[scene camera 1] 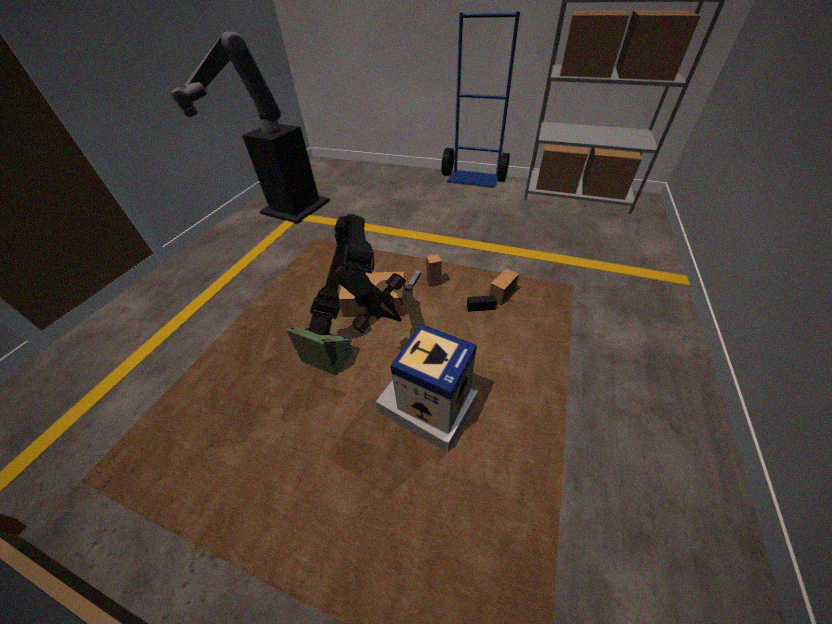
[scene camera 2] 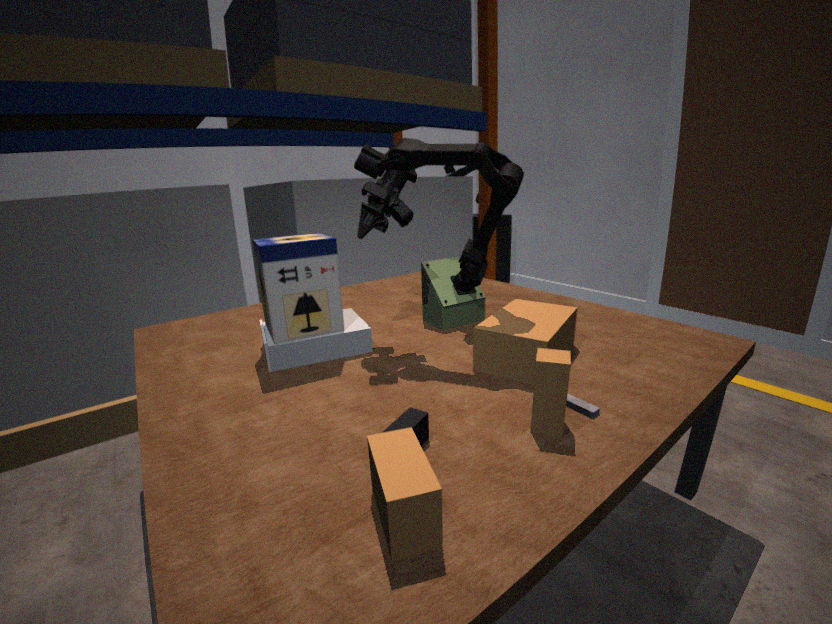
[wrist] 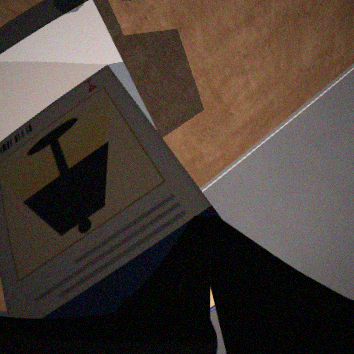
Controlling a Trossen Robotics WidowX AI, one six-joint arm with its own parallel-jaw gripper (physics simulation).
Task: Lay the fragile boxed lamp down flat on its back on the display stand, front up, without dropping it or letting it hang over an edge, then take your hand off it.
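Places are measured from the arm's base along level axes (x back, y left, z down), in centimetres.
Pixels of known places: gripper, fingertip midpoint: (scene camera 1: 400, 320) (scene camera 2: 359, 237) (wrist: 203, 226); arm's base, origin of the base link: (scene camera 1: 318, 331) (scene camera 2: 463, 284).
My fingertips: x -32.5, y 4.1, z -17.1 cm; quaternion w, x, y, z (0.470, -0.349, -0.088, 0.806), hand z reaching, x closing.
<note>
For each thing: its top centre in the pictures, then the offset to it from my fingertips.
- small black block, middle of its top: (scene camera 2: 400, 426) (scene camera 1: 482, 298) dz +23.1, dx -11.2, dy +42.4 cm
- grey bar, middle of its top: (scene camera 2: 565, 396) (scene camera 1: 413, 279) dz +26.9, dx +21.7, dy +45.1 cm
The boxed lamp (scene camera 1: 432, 378) (scene camera 2: 301, 291) (wrist: 88, 182) stands upright on the white display stand (scene camera 1: 426, 429) (scene camera 2: 317, 352) (wrist: 63, 42). It has a blue top and a lamp picture on its side. My gripper (scene camera 1: 394, 312) (scene camera 2: 364, 232) (wrist: 203, 226) is shut and empty. It hangs in the air beside the box, near the height of its top and apart from it. In the wrist view the box's pictured side fills the left half, with my dark fingers at the bottom.
The arm's green base (scene camera 1: 321, 349) (scene camera 2: 447, 303) sits behind the stand. Three cardboard boxes (scene camera 2: 407, 495) (scene camera 2: 525, 337) (scene camera 2: 551, 390), a small black block (scene camera 1: 482, 303) (scene camera 2: 410, 424) and a grey bar (scene camera 2: 583, 405) lie on the brown table. The table edge runs along the right in scene camera 2.
</note>
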